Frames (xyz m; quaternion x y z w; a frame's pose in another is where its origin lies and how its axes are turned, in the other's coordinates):
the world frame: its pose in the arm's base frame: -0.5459 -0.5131 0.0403 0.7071 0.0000 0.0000 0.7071
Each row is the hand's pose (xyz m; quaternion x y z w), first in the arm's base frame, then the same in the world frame.
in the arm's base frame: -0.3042 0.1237 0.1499 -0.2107 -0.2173 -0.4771 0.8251
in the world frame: 0.2417 0.1096 -0.6368 -0.7324 -0.4910 -0.1837 0.4344
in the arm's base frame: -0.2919 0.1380 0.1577 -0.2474 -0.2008 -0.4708 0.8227
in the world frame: 0.2540 0.1174 -0.6511 -0.7567 -0.4749 -0.1909 0.4068
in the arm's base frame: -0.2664 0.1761 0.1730 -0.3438 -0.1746 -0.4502 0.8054
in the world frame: 0.2795 0.1327 -0.6892 -0.8126 -0.4418 -0.1949 0.3264
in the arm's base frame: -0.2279 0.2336 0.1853 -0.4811 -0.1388 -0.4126 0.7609
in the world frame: 0.3180 0.1450 -0.7467 -0.8783 -0.3899 -0.1936 0.1979
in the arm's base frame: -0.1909 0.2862 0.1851 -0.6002 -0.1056 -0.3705 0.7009
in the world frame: 0.3550 0.1448 -0.7993 -0.9201 -0.3367 -0.1873 0.0712
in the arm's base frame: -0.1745 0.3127 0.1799 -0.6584 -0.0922 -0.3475 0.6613
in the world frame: 0.3714 0.1396 -0.8258 -0.9331 -0.3109 -0.1805 0.0021
